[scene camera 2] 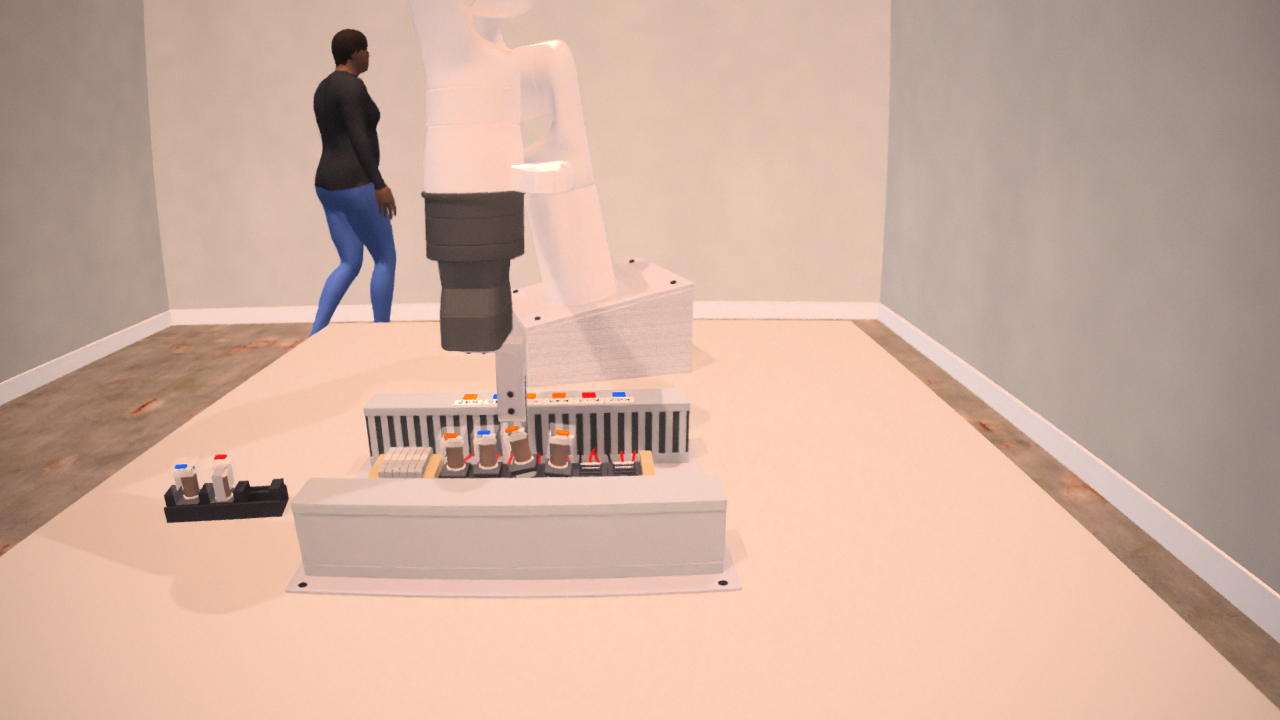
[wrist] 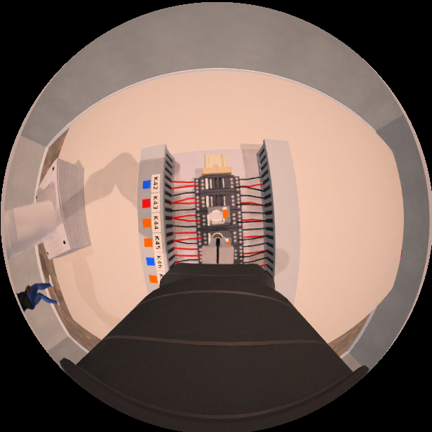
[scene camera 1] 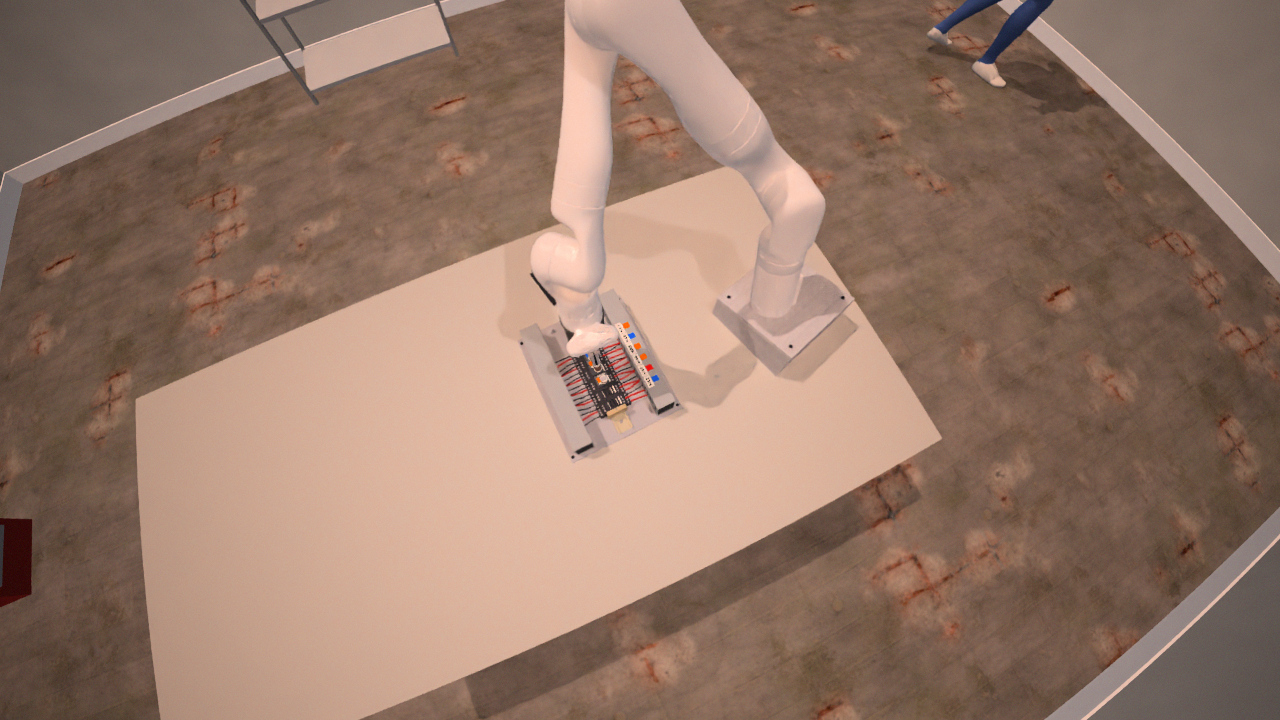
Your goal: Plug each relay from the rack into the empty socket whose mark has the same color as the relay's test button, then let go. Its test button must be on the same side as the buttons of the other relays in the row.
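Places are measured from the arm's base along level axes (x ahead, y left, z up), in metres.
Pixels of known places: gripper, fingertip midpoint: [scene camera 2: 513, 418] [scene camera 1: 595, 360]; arm's base at its link origin: [scene camera 2: 581, 295] [scene camera 1: 770, 300].
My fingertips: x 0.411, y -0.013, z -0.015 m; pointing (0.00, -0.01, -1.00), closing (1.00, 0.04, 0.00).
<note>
For each thing: its top centre in the pictures, then the offset to it from my fingertips. "*": a spot on its surface instead.
- tilted orange-button relay at its top centre: [scene camera 2: 518, 423] [scene camera 1: 594, 363] dz -0.003, dx +0.003, dy +0.005 m
- upright orange-button relay at its top centre: [scene camera 2: 558, 427] [scene camera 1: 601, 376] dz -0.007, dx +0.000, dy +0.036 m
- blue-marked K42 socket at a spot on its surface: [scene camera 2: 623, 464] * dz -0.046, dx -0.018, dy +0.087 m
- black rack at its top centre: [scene camera 2: 223, 486] [scene camera 1: 546, 282] dz -0.056, dx +0.041, dy -0.256 m
- red-button relay at its top centre: [scene camera 2: 218, 459] dz -0.030, dx +0.041, dy -0.256 m
- front wire duct at its top centre: [scene camera 2: 504, 490] [scene camera 1: 554, 383] dz -0.015, dx +0.099, dy +0.011 m
- rear wire duct at a spot on its surface: [scene camera 2: 384, 410] * dz -0.018, dx -0.059, dy -0.134 m
My gripper [scene camera 2: 511, 419] [wrist: 217, 246] is shut and empty, its fingertips directly above or against the top of a tilted orange-button relay [scene camera 2: 520, 450] at the K45 socket; contact is unclear. The fingers partly hide this relay in the wrist view. An upright orange-button relay [scene camera 2: 560, 452] [wrist: 216, 216] stands at K44. A blue-button relay [scene camera 2: 486, 454] and another orange-button relay [scene camera 2: 453, 455] stand on the tilted one's other side. The red-marked K43 socket [scene camera 2: 590, 465] [wrist: 216, 202] and blue-marked K42 socket [scene camera 2: 623, 464] [wrist: 216, 184] are empty. The black rack [scene camera 2: 223, 510] holds a blue-button relay [scene camera 2: 187, 485] and a red-button relay [scene camera 2: 221, 481].
A front wire duct [scene camera 1: 556, 394] [scene camera 2: 510, 537] [wrist: 284, 200] and a rear wire duct [scene camera 2: 384, 410] [wrist: 151, 162] flank the row. Red and black wires run to the sockets. Pale terminal blocks [scene camera 2: 405, 462] stand at the row's left end in scene camera 2. The robot's base block [scene camera 1: 787, 335] [scene camera 2: 626, 335] stands behind.
</note>
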